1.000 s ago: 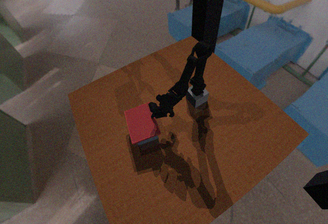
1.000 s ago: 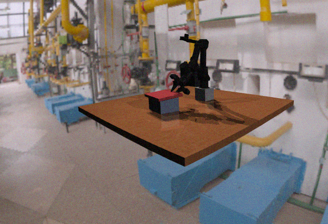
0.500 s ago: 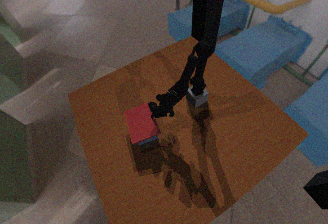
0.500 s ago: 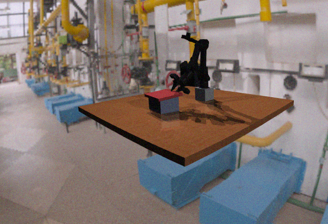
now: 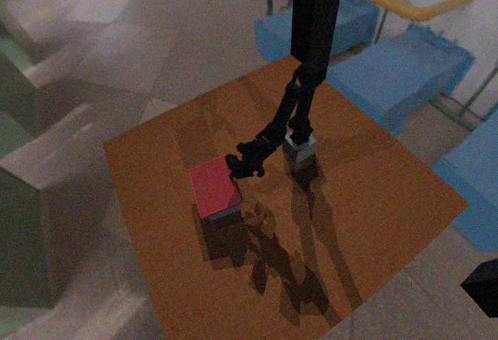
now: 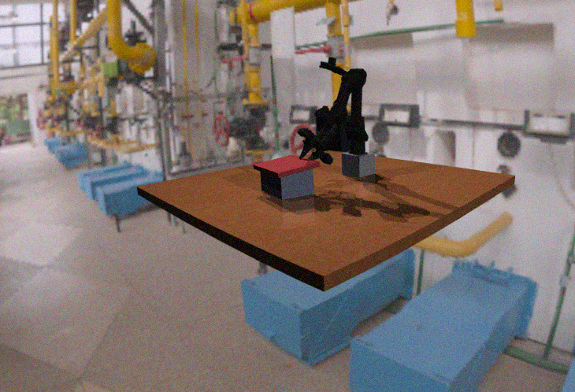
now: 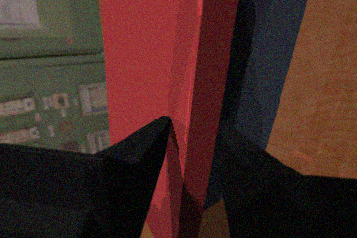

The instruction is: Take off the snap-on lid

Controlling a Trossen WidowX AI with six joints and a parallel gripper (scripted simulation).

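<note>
Right now my gripper tip is 8 cm short of the red lid and 1 cm to the left of it. From my gripper tip the other things lie so: storage box: 7 cm ahead, 6 cm below, 1 cm to the right.
</note>
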